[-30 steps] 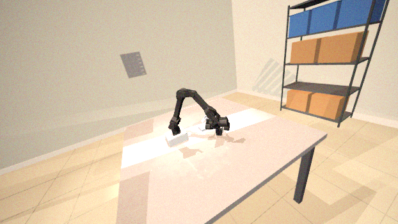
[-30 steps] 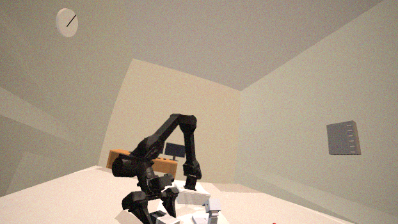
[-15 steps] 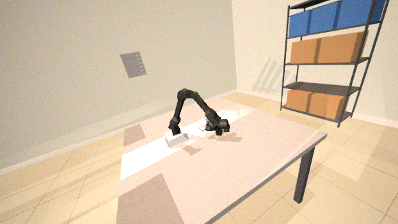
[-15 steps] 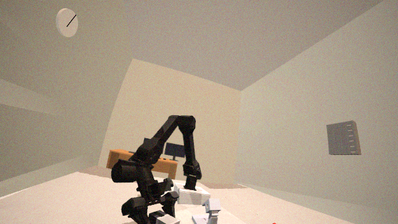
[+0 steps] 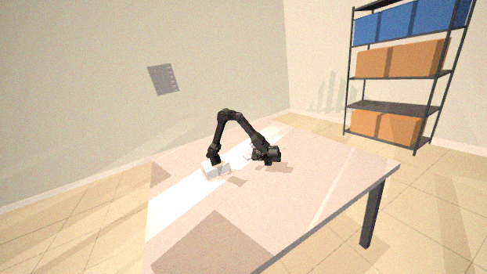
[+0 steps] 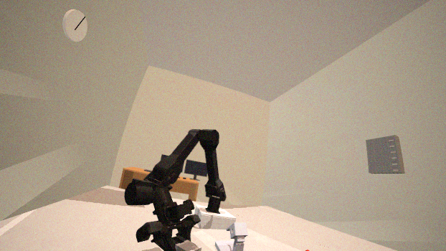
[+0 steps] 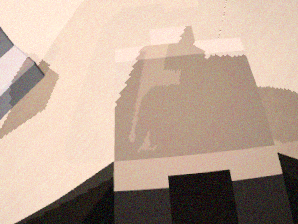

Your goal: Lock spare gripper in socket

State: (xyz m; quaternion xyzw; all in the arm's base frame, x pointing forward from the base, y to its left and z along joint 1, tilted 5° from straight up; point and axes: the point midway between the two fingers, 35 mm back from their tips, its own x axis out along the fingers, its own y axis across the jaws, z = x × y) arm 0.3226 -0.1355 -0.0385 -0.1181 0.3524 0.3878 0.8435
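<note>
My gripper tip is now 150 mm to the right of the mount, 60 mm past it and 30 mm below it. Round my gripper tip: green part (280 mm to the left, 40 mm ahead); then spare gripper (10 mm above).
</note>
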